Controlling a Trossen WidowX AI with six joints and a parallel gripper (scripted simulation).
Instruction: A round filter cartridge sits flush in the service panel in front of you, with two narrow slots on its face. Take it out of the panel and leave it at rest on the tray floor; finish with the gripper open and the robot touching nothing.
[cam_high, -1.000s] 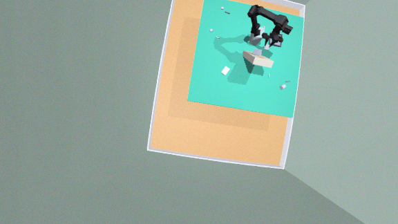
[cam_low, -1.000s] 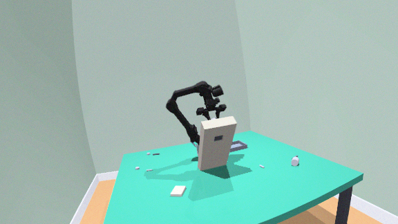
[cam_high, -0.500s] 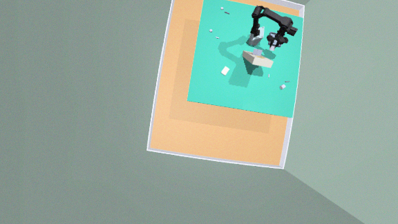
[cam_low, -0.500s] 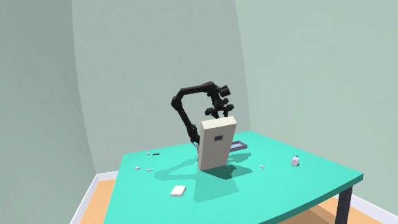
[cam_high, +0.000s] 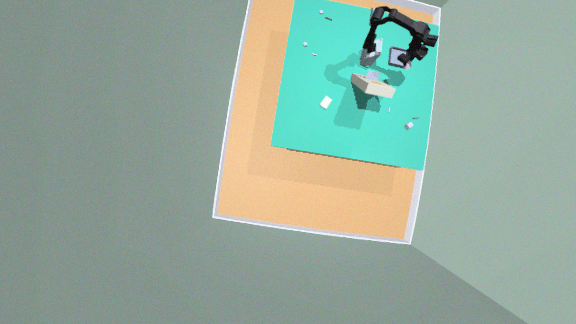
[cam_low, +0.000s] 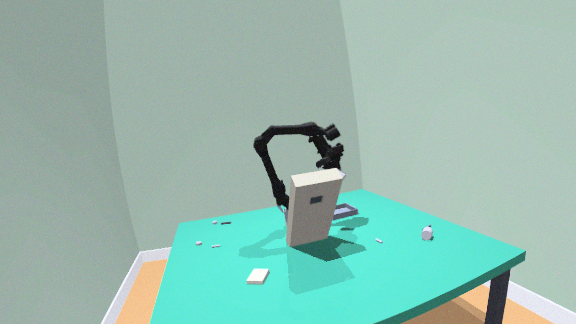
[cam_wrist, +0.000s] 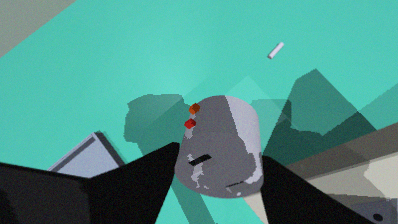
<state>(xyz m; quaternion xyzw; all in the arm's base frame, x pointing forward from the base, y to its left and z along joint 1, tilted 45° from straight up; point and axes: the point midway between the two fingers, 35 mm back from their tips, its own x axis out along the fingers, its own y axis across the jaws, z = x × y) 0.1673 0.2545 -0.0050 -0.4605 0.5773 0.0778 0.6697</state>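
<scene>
The grey tray is 22 cm behind my gripper tip, 9 cm to the left of it and 26 cm below it. Round my gripper tip: round grey filter cartridge right at my gripper tip; then small pale cylinder 34 cm ahead, 23 cm to the left, 25 cm below; then beige service panel 14 cm ahead, 20 cm to the right, 8 cm below.
</scene>
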